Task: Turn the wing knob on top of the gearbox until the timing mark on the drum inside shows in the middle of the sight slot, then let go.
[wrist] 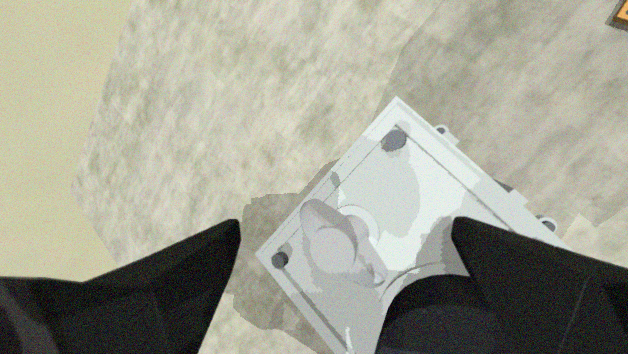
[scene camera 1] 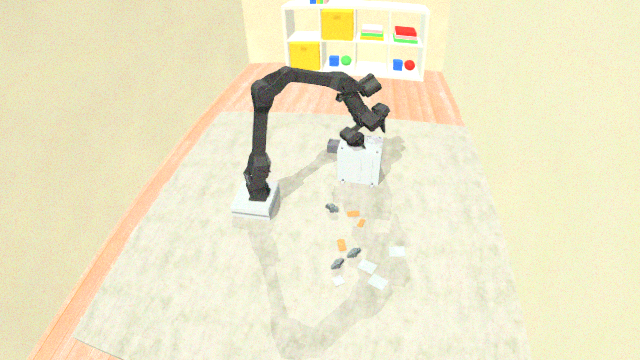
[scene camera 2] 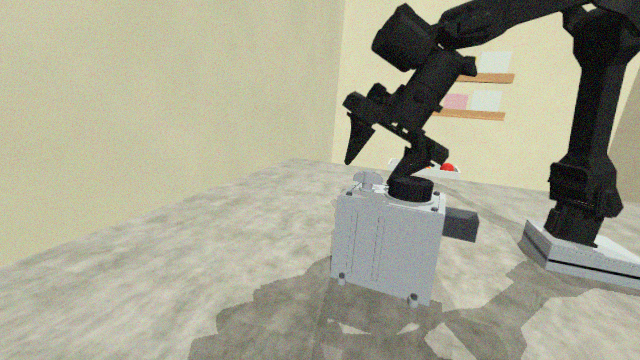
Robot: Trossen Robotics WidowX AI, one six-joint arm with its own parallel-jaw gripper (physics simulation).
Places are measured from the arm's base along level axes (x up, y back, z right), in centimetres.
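Pixels of known places: gripper, between the fingertips: (wrist: 345, 228) (scene camera 1: 374, 140) (scene camera 2: 367, 174); arm's base, origin of its link: (scene camera 1: 259, 194) (scene camera 2: 568, 236).
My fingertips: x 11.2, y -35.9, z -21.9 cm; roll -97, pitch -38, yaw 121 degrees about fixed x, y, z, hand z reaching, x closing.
Note:
For each thing: its middle in the pictures, then the offset to it from my fingertips. "*": a spot on its surface instead. Level surfaces: height alone.
- light grey gearbox, middle of its body: (wrist: 452, 288) (scene camera 2: 404, 227) (scene camera 1: 354, 153) dx -7.4, dy +7.0, dz -0.9 cm
- black round cap, a spot on its surface: (wrist: 440, 315) * dx +0.5, dy +4.5, dz +0.5 cm
- dark block, a spot on its surface: (scene camera 2: 461, 225) * dx -4.5, dy +14.6, dz -3.3 cm
- rug, height of its surface: dx -16.0 cm
The light grey gearbox (scene camera 1: 360, 167) (scene camera 2: 385, 250) (wrist: 445, 172) stands upright on the rug. Its pale wing knob (scene camera 2: 368, 179) (wrist: 332, 245) sits on top near one corner, the wings running diagonally in the wrist view. My gripper (scene camera 1: 374, 139) (scene camera 2: 368, 173) (wrist: 345, 228) is open and tilted, with nothing between its fingers. Its fingertips are on either side of the knob, one out past the gearbox edge, the other low beside the black round cap (scene camera 2: 411, 189) (wrist: 440, 315). I cannot make out the sight slot or the timing mark.
A dark block (scene camera 1: 333, 146) (scene camera 2: 461, 225) sticks out from the gearbox's side towards the arm's base (scene camera 1: 255, 205) (scene camera 2: 590, 265). Orange pieces (scene camera 1: 353, 213), grey pieces (scene camera 1: 332, 207) and white cards (scene camera 1: 367, 266) lie on the rug (scene camera 1: 450, 300). A white shelf unit (scene camera 1: 425, 45) stands at the back.

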